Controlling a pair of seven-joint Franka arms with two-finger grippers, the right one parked.
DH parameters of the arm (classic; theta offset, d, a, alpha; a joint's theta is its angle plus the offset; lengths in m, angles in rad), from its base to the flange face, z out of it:
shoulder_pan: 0 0.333 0 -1.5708
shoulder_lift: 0 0 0 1.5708
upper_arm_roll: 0 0.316 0.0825 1.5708
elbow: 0 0 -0.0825 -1.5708
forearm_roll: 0 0.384 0 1.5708
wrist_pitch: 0 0 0.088 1.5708
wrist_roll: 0 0.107 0 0
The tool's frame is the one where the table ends.
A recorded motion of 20 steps. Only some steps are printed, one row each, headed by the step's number.
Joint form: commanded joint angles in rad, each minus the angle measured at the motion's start. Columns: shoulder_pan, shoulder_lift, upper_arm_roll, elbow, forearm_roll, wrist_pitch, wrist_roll.
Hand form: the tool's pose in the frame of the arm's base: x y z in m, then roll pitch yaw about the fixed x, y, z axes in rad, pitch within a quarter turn. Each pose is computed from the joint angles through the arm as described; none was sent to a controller.
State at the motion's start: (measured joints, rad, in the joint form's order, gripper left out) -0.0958 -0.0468 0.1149 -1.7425 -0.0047 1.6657 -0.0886
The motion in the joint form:
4: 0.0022 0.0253 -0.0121 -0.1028 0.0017 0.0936 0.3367
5: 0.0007 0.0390 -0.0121 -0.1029 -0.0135 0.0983 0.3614
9: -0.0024 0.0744 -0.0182 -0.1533 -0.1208 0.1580 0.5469
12: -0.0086 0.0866 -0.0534 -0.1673 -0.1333 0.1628 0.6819
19: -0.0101 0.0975 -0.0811 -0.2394 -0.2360 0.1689 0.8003
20: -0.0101 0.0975 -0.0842 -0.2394 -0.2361 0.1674 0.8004
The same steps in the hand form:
4: 0.5490 0.0052 0.5219 3.1207 0.0614 -0.2390
5: 0.5521 0.0028 0.5148 3.1040 0.0660 -0.2622
9: 0.5572 -0.0114 0.4768 2.9932 0.0399 -0.4252
12: 0.5560 -0.0354 0.4640 2.9680 0.0318 -0.5956
19: 0.5424 -0.0586 0.4270 2.8441 0.0157 -0.6998
20: 0.5420 -0.0603 0.4269 2.8429 0.0166 -0.7033

